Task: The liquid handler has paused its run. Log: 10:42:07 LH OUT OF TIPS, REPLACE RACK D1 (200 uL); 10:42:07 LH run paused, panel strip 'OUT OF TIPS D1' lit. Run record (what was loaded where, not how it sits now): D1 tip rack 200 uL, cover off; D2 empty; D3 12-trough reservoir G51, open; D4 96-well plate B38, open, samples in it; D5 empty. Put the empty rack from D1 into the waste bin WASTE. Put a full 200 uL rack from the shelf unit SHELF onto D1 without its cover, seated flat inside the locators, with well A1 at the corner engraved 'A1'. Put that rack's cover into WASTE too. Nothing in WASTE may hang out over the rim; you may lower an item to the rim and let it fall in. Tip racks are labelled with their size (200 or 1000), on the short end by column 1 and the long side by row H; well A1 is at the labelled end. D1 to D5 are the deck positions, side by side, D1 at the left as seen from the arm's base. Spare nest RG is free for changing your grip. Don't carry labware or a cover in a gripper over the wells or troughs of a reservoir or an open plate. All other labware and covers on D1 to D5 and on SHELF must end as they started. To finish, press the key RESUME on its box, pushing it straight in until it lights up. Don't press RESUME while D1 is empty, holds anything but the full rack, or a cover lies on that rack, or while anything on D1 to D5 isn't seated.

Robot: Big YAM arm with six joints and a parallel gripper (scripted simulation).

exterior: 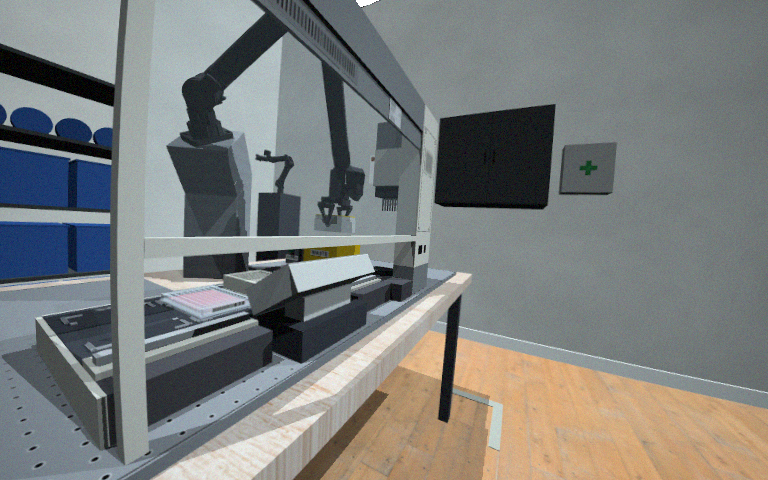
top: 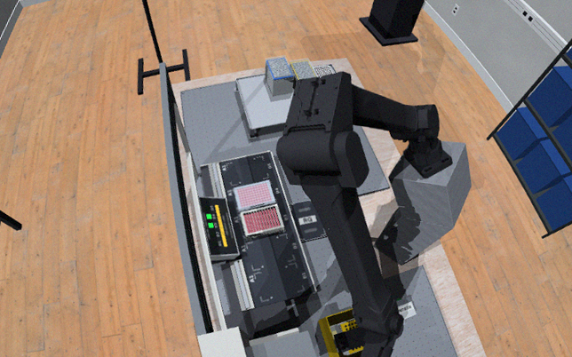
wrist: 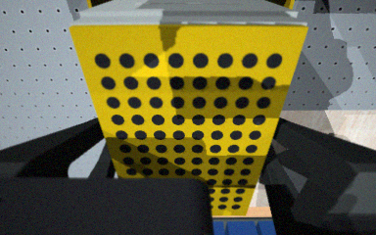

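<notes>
Now: the yellow waste bin 150 mm below my hand. Round my hand: spare nest 40 mm behind, 410 mm to the right, 190 mm below; resume box 170 mm behind, 10 mm to the right, 130 mm below; yellow tip rack 10 mm ahead, 10 mm above.
</notes>
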